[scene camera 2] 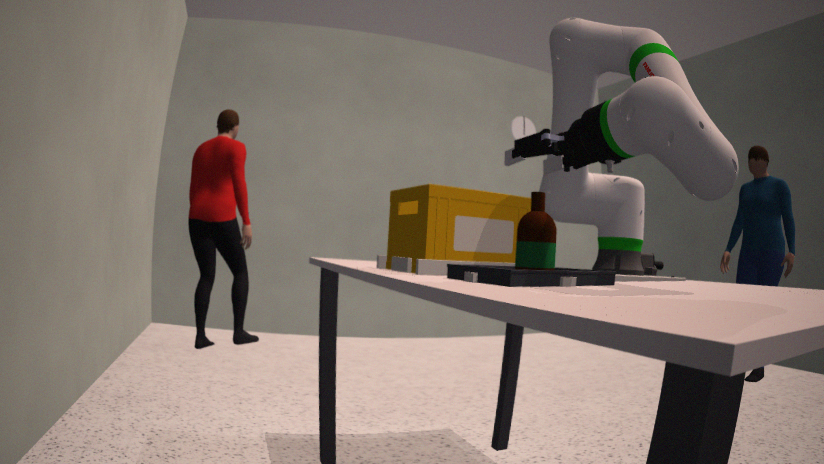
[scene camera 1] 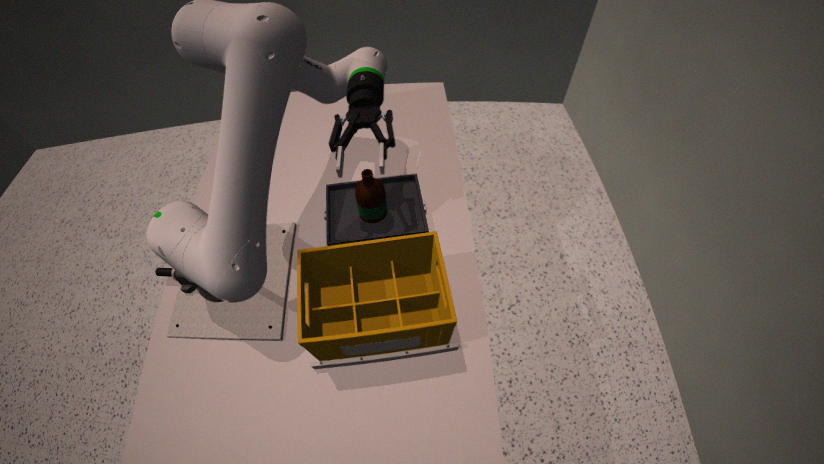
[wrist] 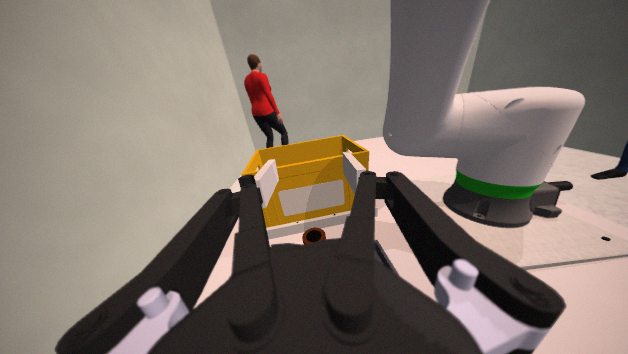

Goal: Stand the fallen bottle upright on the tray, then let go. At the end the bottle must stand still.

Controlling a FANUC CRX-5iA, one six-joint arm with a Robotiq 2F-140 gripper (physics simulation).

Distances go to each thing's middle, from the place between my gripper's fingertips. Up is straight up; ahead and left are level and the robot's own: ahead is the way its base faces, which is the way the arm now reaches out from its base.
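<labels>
The dark grey tray (scene camera 1: 405,215) is 210 mm below my hand, 60 mm to the left of it and 10 mm ahead of it. I see the yellow crate (scene camera 1: 387,295) 230 mm to the right of my hand, 130 mm below it and 40 mm ahead of it; going by their middles, of the things named here the crate is the farthest from my hand. As for the brown bottle (scene camera 2: 536,233), it is 140 mm below my hand and 50 mm to the left of it, and going by their middles, of the things named here the bottle is the nearest to my hand.
</labels>
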